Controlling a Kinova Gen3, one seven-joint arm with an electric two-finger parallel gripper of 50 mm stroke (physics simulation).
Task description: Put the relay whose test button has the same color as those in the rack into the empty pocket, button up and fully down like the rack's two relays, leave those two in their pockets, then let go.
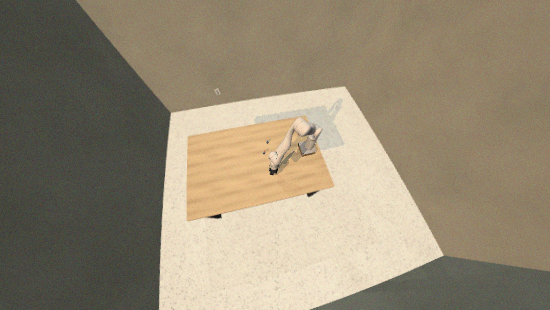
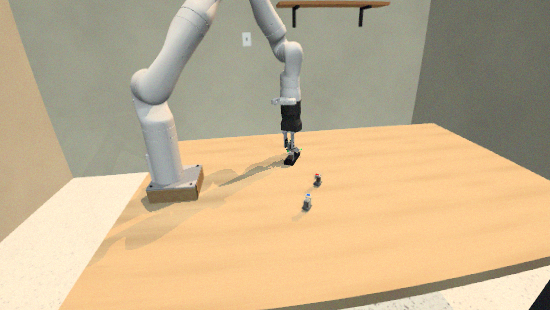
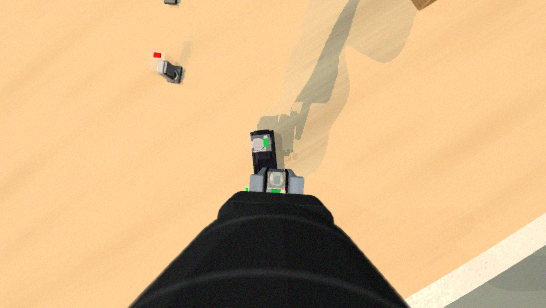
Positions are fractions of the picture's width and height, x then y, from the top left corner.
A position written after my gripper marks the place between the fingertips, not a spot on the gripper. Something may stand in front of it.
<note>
In view: my gripper (image 3: 0.51, 0.57) and a red-button relay (image 3: 0.30, 0.21).
</note>
